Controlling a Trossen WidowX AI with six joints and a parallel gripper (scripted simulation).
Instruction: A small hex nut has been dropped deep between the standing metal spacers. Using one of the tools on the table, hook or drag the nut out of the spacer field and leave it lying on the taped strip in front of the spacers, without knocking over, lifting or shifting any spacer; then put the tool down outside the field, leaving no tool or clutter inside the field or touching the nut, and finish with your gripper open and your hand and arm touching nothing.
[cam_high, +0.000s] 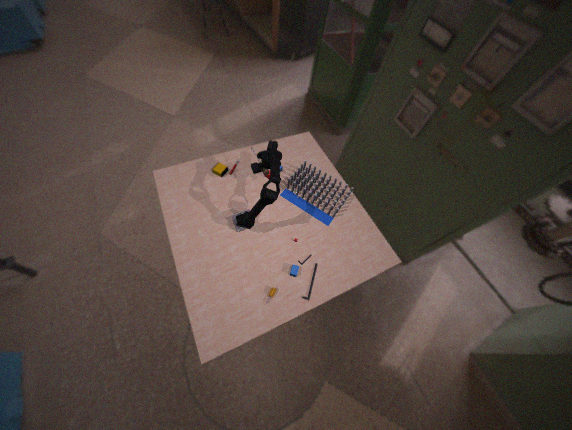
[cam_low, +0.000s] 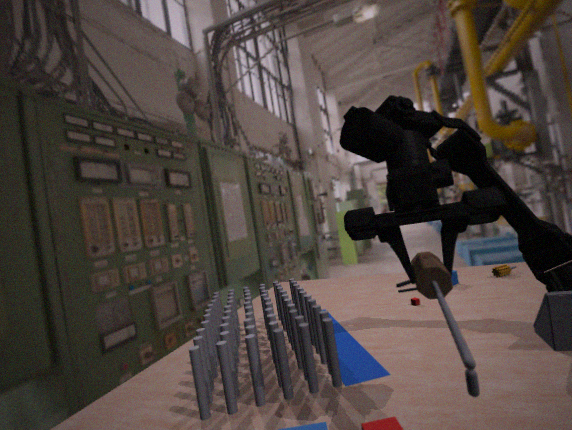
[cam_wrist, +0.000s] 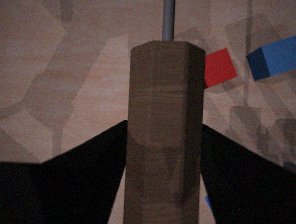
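Now: gripper tip 70 mm short of the red cube, 70 mm to the right of it and 160 mm above it. Round my gripper tip: yellow scraper: 260 mm behind, 720 mm to the right, 170 mm below; yellow block: 240 mm behind, 240 mm to the left, 160 mm below; blue taped strip: 210 mm ahead, 280 mm to the right, 180 mm below.
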